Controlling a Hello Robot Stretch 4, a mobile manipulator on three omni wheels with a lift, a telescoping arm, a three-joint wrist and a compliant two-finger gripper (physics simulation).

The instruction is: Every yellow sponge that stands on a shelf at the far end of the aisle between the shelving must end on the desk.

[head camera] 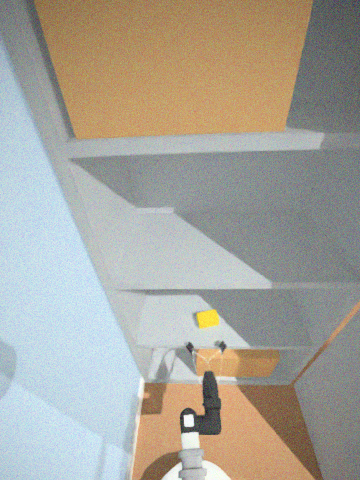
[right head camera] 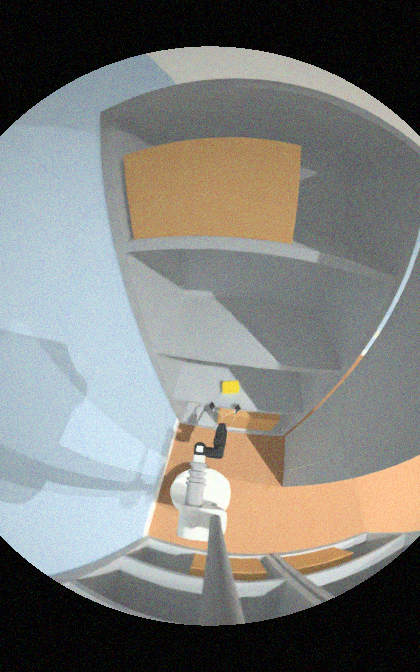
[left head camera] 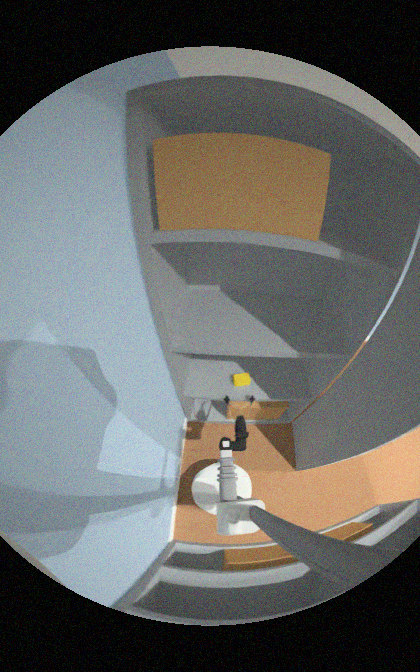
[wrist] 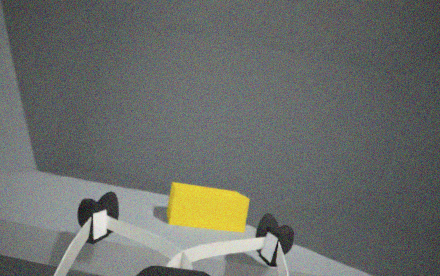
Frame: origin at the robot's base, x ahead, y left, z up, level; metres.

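Seen in the pictures: gripper, between the fingertips: (head camera: 205,341) (wrist: 189,219).
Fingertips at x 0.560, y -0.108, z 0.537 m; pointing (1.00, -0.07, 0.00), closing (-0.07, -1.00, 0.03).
A point is followed by its place in that frame.
A yellow sponge (head camera: 207,319) {x 0.662, y -0.131, z 0.551 m} (left head camera: 242,379) (right head camera: 230,387) (wrist: 207,207) {x 0.647, y -0.134, z 0.533 m} lies on a low grey shelf (head camera: 165,320) {x 0.702, y 0.082, z 0.507 m} (wrist: 45,192) {x 0.701, y 0.091, z 0.507 m}, set back from its front edge. My gripper (head camera: 206,346) {x 0.560, y -0.108, z 0.537 m} (left head camera: 239,399) (right head camera: 224,407) (wrist: 189,219) {x 0.560, y -0.108, z 0.537 m} is open, with nothing between its fingertips. It is at the shelf's front edge, in front of the sponge. In the wrist view the sponge shows between the two fingertips and beyond them, nearer the right one. The desk does not show in these views.
A large orange-brown box (head camera: 175,70) {x 0.581, y -0.023, z 1.530 m} (left head camera: 240,185) (right head camera: 212,190) stands on an upper shelf. Another box (head camera: 250,362) {x 0.548, y -0.362, z 0.268 m} is below the sponge's shelf. A blue wall (head camera: 40,250) {x 0.451, y 0.291, z 1.240 m} runs close on the left, a grey shelving side (head camera: 340,390) {x 0.336, y -0.655, z 0.449 m} on the right. More shelving (left head camera: 200,580) stands behind my base.
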